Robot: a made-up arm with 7 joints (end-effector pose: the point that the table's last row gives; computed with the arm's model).
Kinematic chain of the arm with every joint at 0, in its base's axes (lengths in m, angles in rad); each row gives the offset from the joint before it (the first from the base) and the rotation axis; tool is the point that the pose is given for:
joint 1: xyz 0 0.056 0 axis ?
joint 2: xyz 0 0.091 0 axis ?
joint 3: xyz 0 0 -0.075 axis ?
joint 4: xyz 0 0 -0.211 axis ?
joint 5: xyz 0 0 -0.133 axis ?
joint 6: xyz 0 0 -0.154 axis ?
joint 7: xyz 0 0 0 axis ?
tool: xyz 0 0 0
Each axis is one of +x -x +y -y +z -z.
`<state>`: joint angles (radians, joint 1 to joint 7).
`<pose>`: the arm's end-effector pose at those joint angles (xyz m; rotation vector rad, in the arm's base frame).
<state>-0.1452 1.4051 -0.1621 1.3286 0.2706 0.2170 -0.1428</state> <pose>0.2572 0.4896 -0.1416 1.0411 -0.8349 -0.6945</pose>
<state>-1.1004 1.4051 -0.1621 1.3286 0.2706 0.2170 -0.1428</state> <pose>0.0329 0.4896 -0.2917 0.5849 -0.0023 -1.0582</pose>
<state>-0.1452 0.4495 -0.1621 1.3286 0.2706 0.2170 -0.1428</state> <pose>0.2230 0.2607 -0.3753 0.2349 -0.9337 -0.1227</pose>
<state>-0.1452 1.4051 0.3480 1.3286 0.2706 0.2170 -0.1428</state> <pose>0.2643 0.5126 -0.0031 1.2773 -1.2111 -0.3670</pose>
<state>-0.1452 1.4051 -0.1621 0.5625 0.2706 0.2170 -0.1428</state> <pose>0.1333 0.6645 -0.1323 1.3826 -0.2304 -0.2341</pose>
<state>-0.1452 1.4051 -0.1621 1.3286 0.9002 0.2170 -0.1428</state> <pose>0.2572 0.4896 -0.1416 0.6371 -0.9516 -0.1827</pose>
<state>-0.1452 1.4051 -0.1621 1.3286 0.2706 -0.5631 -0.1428</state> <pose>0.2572 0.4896 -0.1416 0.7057 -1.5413 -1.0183</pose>
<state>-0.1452 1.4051 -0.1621 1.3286 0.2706 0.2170 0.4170</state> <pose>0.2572 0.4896 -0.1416 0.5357 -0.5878 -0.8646</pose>
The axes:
joint 1: -y
joint 2: +x
joint 3: +z
joint 4: -y
joint 5: +z
joint 6: +y
joint 7: -x

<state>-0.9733 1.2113 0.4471 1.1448 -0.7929 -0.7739 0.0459</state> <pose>0.1023 0.5655 -0.2154 0.4131 -0.5021 -1.9144</pose>
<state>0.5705 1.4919 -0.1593 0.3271 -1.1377 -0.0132 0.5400</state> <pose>0.1082 0.7019 -0.0001 1.1572 0.4882 -0.6612</pose>
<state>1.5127 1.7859 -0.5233 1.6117 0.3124 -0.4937 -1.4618</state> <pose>0.0957 0.4455 0.2432 -1.2150 1.9921 -0.6847</pose>
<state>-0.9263 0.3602 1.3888 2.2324 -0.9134 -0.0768 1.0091</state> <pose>0.0053 0.3941 -0.0473 1.0932 -0.0298 -1.0027</pose>
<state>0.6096 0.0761 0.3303 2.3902 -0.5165 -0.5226 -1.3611</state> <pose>0.1927 0.2162 0.0477 -0.5384 1.8752 -1.3564</pose>
